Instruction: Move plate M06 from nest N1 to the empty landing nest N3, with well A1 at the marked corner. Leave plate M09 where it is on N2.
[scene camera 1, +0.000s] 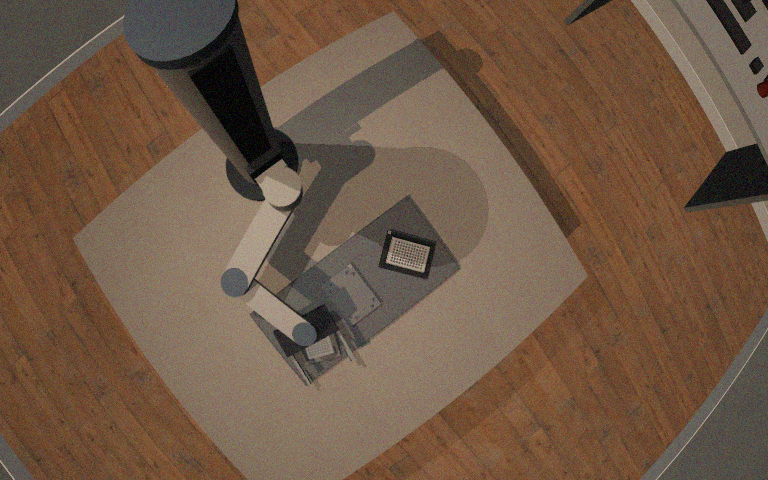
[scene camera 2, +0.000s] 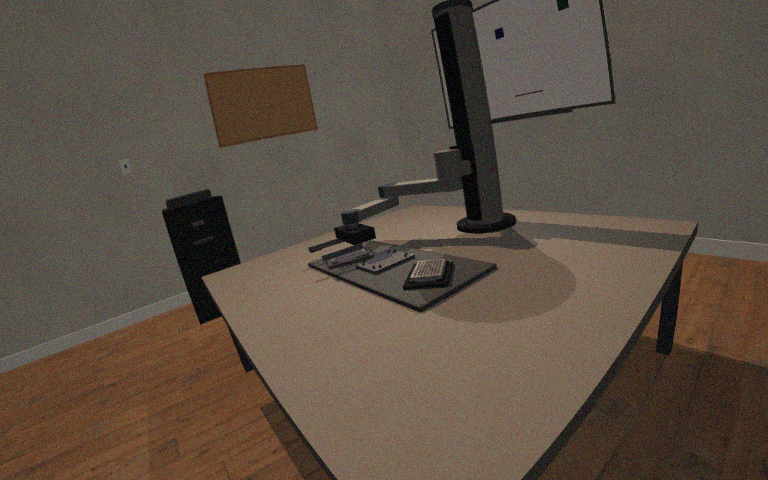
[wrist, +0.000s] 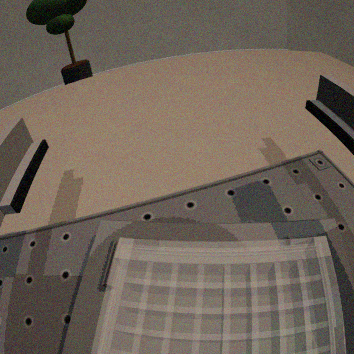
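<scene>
A pale, clear-looking gridded plate lies in a grey nest at the left end of the dark board. My gripper is open and empty above it, fingers wide apart. In the wrist view the plate's far edge is nearly level, right of the midline between the fingers. The empty light-grey nest with small posts is at the board's middle. A cream plate sits in a black nest at the other end. Plate labels and A1 are not legible.
The holed dark board lies on the beige table. The arm's column stands behind the board. A potted plant stands beyond the table. Arm shadows cross board and table.
</scene>
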